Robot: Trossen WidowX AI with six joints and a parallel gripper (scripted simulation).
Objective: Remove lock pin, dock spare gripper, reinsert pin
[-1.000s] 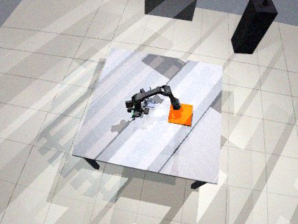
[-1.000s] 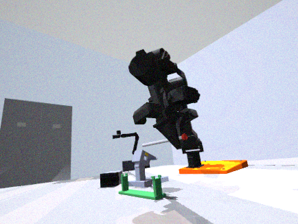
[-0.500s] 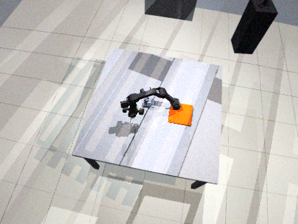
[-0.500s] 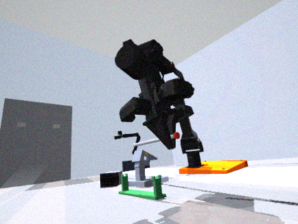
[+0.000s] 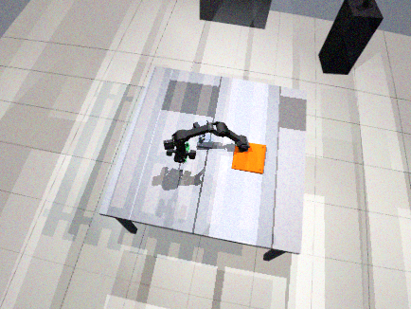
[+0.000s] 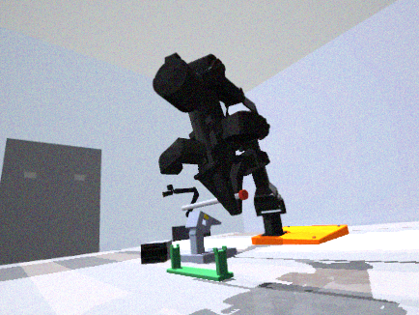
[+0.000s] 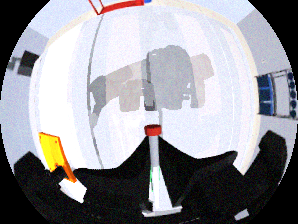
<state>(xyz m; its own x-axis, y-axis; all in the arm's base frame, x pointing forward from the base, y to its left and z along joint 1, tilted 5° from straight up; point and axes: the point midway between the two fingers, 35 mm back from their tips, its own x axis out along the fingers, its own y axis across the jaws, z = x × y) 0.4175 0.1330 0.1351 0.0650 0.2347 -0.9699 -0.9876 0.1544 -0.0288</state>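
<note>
My gripper tip is 100 mm to the left of the green rack, 60 mm above it and 20 mm past it. From my gripper tip the other things lie so: spare gripper 330 mm to the right, 120 mm behind, 70 mm below; grey mount 190 mm to the right, 150 mm behind, 40 mm below.
</note>
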